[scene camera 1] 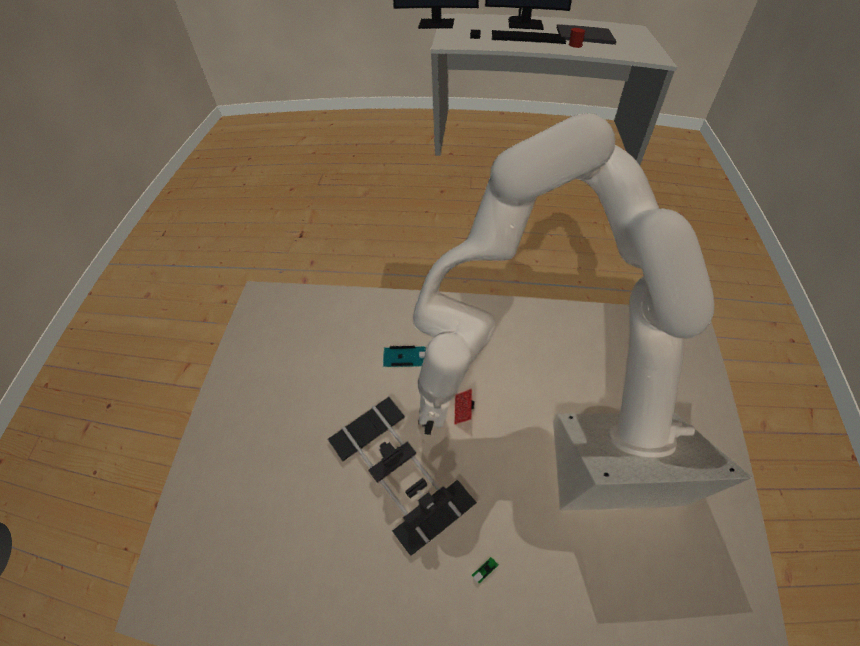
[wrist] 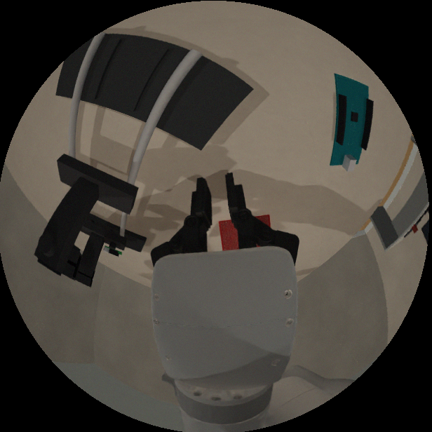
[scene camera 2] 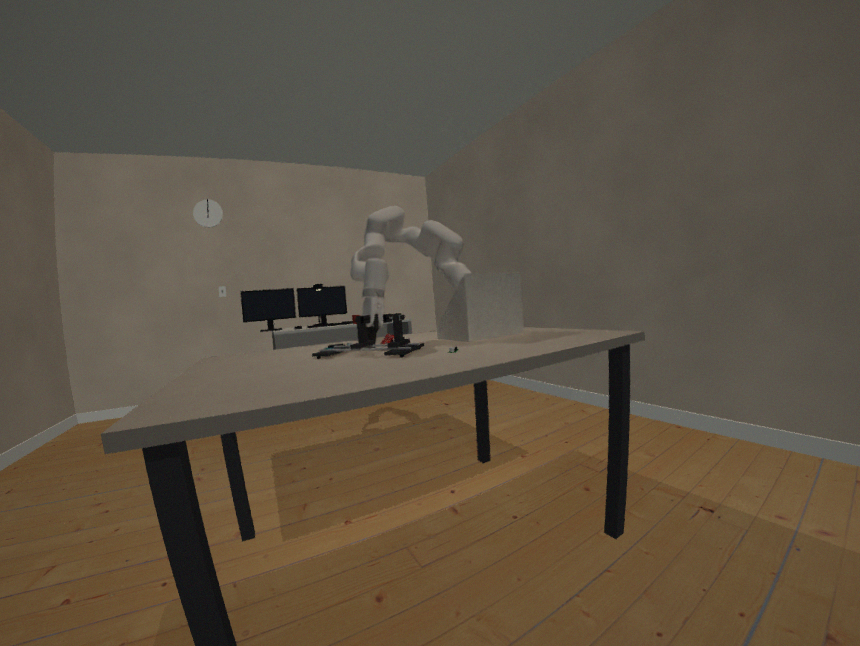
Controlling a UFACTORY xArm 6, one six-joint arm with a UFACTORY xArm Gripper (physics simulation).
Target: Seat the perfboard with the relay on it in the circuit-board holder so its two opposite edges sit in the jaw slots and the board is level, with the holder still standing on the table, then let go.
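Places are measured from the arm's base along level axes (x ahead, y left, z up), in metres.
Where they show: gripper, between the fingertips: (scene camera 2: 369,347); arm's base, origin of its link: (scene camera 1: 641,441) (scene camera 2: 477,301).
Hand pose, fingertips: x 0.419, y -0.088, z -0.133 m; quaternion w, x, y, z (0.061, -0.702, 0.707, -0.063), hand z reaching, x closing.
Each offset is from my fingertips to the top centre of the thing. "spot": to the spot under its first point. Level surfaces: height alone.
The red perfboard {0.035 m up, 0.088 m back, 0.024 m right} (scene camera 1: 463,406) (scene camera 2: 387,339) (wrist: 229,236) stands off to one side of the holder, apart from it; a dark part, likely the relay, shows at its edge in scene camera 1. The circuit-board holder {spot: 0.014 m up, 0.034 m back, 0.222 m left} (scene camera 1: 434,520) (scene camera 2: 404,349) (wrist: 205,112) stands on the table, with black feet, pale rods and upright black jaws. No board shows between its jaws. My gripper (scene camera 1: 428,425) (scene camera 2: 373,325) (wrist: 217,184) is open by a narrow gap and empty, pointing down between the holder and the red board. Its right finger hides part of the board in the wrist view.
A teal board {0.010 m up, 0.062 m ahead, 0.155 m right} (scene camera 1: 392,357) (wrist: 353,131) lies beyond the holder's far end. A small green board (scene camera 1: 484,570) (scene camera 2: 453,349) lies past its near end. The arm's grey base block (scene camera 1: 643,495) (scene camera 2: 495,305) stands on the right of the table {0.002 m down} (scene camera 1: 243,556) (scene camera 2: 229,389).
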